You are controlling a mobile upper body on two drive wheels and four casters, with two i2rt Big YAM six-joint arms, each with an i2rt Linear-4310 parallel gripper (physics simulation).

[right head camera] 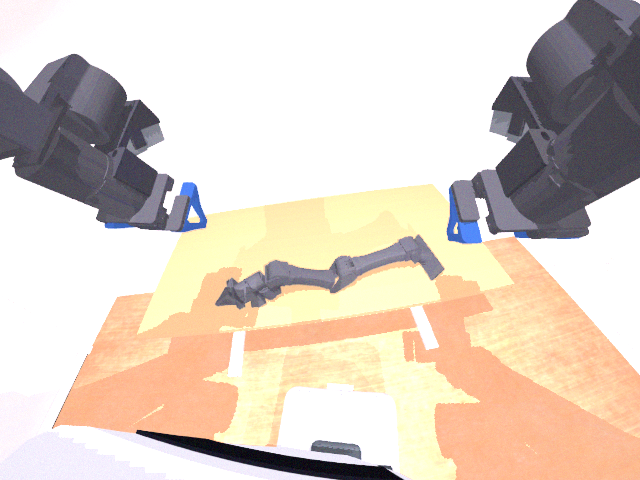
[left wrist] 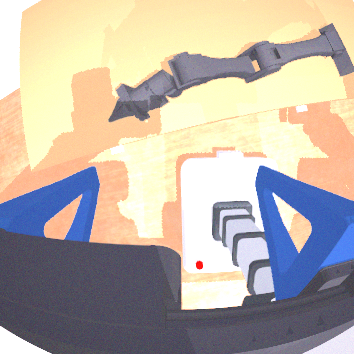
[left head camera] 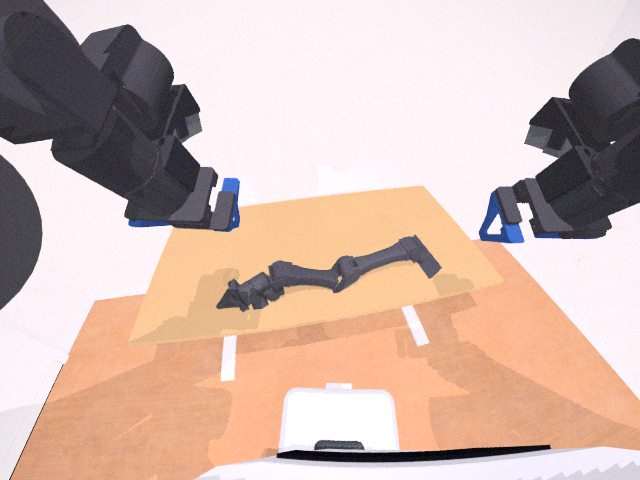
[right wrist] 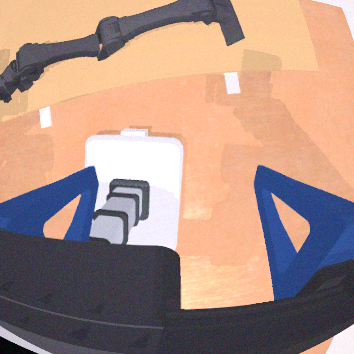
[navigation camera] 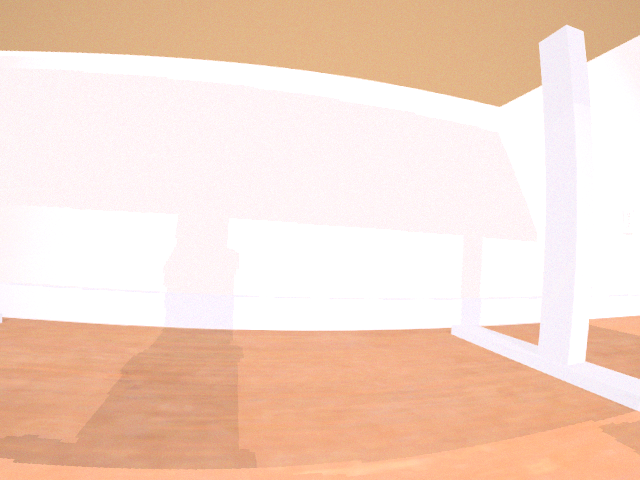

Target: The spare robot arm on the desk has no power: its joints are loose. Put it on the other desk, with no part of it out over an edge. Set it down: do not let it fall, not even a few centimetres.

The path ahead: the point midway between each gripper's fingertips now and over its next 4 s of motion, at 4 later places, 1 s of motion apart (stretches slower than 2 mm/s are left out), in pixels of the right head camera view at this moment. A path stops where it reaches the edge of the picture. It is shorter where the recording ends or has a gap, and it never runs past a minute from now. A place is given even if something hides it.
The left gripper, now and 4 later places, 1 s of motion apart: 180,223; 256,247; 257,284; 273,240; 301,232
The right gripper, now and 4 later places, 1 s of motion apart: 482,234; 416,247; 415,295; 405,243; 420,247
